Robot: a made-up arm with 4 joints. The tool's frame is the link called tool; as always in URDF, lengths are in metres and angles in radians.
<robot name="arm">
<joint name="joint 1" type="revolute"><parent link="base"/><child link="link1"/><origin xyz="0.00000 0.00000 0.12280" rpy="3.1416 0.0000 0.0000"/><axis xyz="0 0 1"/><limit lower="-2.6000" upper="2.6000" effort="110" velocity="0.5"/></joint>
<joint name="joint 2" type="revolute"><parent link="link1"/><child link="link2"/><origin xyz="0.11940 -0.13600 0.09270" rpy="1.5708 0.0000 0.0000"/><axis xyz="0 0 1"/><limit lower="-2.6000" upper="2.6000" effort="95" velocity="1.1"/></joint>
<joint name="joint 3" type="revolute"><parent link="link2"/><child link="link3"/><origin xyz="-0.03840 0.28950 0.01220" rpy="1.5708 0.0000 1.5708"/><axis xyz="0 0 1"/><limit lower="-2.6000" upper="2.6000" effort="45" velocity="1.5"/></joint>
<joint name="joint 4" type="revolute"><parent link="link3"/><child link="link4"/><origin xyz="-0.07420 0.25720 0.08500" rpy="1.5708 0.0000 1.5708"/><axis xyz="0 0 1"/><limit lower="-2.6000" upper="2.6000" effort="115" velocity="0.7"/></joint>
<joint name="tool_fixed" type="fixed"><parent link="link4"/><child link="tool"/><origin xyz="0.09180 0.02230 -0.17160" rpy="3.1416 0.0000 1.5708"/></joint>
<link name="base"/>
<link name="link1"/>
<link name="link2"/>
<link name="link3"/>
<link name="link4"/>
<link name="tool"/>
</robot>
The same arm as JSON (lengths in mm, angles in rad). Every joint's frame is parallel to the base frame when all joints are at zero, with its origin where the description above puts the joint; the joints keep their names.
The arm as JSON. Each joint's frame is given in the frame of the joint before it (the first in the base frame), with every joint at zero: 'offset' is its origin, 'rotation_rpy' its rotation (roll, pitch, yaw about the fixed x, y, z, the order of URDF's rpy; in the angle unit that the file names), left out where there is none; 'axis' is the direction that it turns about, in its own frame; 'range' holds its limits. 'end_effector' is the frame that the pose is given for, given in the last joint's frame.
{
  "length_unit": "mm",
  "angle_unit": "rad",
  "chain": [
    {
      "id": "joint 1",
      "offset": [
        0.0,
        0.0,
        122.8
      ],
      "axis": [
        0.0,
        0.0,
        -1.0
      ],
      "range": [
        -2.6,
        2.6
      ]
    },
    {
      "id": "joint 2",
      "offset": [
        119.4,
        136.0,
        -92.7
      ],
      "axis": [
        0.0,
        1.0,
        0.0
      ],
      "range": [
        -2.6,
        2.6
      ]
    },
    {
      "id": "joint 3",
      "offset": [
        -38.4,
        12.2,
        -289.5
      ],
      "axis": [
        1.0,
        0.0,
        0.0
      ],
      "range": [
        -2.6,
        2.6
      ]
    },
    {
      "id": "joint 4",
      "offset": [
        85.0,
        257.2,
        74.2
      ],
      "axis": [
        0.0,
        0.0,
        -1.0
      ],
      "range": [
        -2.6,
        2.6
      ]
    }
  ],
  "end_effector": {
    "offset": [
      22.3,
      91.8,
      171.6
    ],
    "rotation_rpy": [
      0.0,
      0.0,
      0.0
    ]
  }
}

